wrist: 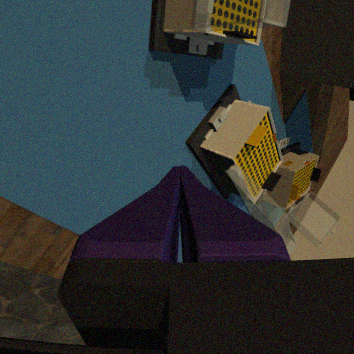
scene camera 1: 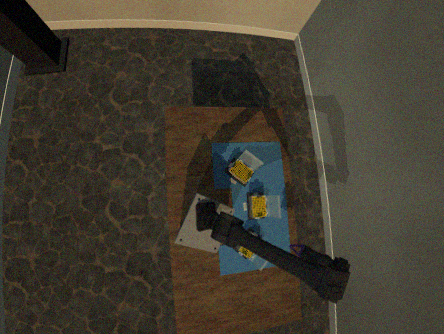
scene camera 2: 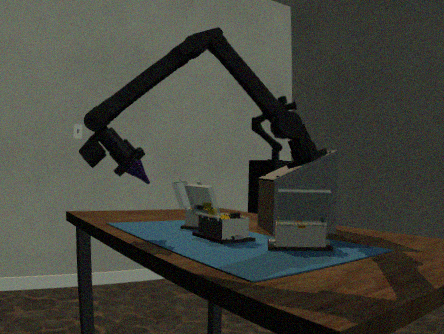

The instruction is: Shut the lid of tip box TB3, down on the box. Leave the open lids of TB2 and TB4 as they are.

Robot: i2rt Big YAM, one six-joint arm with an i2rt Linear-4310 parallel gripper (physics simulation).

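Frame: origin at the arm's base, x down, y back, z left, level; metres.
Where they show: gripper, fingertip midpoint: [wrist: 179, 176] [scene camera 1: 289, 245] [scene camera 2: 149, 183]; arm's base at its link origin: [scene camera 1: 205, 215] [scene camera 2: 307, 160].
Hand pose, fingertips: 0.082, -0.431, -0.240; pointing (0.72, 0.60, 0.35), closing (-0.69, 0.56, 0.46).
Note:
Each offset is from my fingertips to the top centre of the thing, as dx, dy, dz. "pt": to the spot under its first point. Level surfaces: height alone.
TB3, a pale tip box {+0.074, +0.200, +0.423} [scene camera 1: 241, 171] [scene camera 2: 300, 237] [wrist: 290, 170] with a yellow rack, stands nearest in scene camera 2 and smallest in the wrist view. Its clear lid {pt +0.023, +0.139, +0.491} [scene camera 1: 252, 158] [scene camera 2: 305, 205] [wrist: 317, 217] stands open. TB2 {+0.074, +0.127, +0.221} [scene camera 1: 258, 206] [scene camera 2: 233, 229] [wrist: 237, 125] is the middle box, its clear lid [scene camera 1: 273, 206] [wrist: 267, 215] open. TB4 {+0.074, +0.201, +0.017} [scene camera 1: 246, 251] [scene camera 2: 191, 220] [wrist: 185, 17] is the far box in scene camera 2, its lid {pt +0.034, +0.109, +0.004} [scene camera 2: 180, 194] open. My gripper [scene camera 1: 291, 246] [scene camera 2: 148, 183] [wrist: 179, 176] is shut and empty, high above the table, away from TB3 and touching no box.
The boxes stand on a blue mat {dx +0.140} [scene camera 1: 277, 240] [scene camera 2: 215, 255] [wrist: 100, 100] on the wooden table {dx +0.143} [scene camera 1: 240, 305] [scene camera 2: 425, 265]. The arm's mounting plate [scene camera 1: 192, 232] lies beside the mat. In scene camera 1 the arm passes over TB4 and hides part of it.

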